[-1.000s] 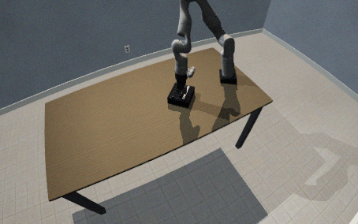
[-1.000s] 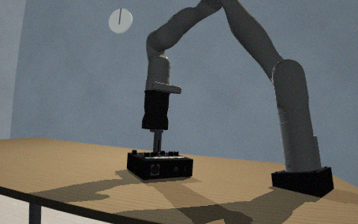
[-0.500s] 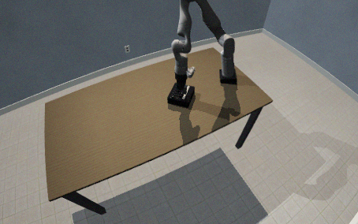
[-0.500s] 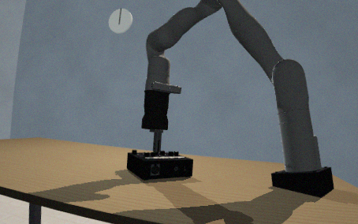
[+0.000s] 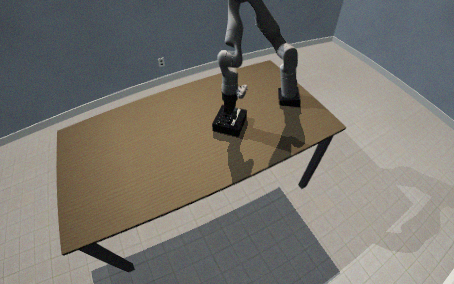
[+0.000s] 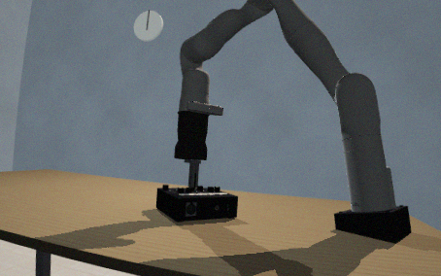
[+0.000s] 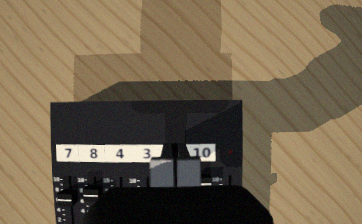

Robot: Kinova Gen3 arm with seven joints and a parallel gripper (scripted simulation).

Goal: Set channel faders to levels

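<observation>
My gripper is now 70 mm short of the master fader cap, 30 mm to the left of it and 30 mm above it.
</observation>
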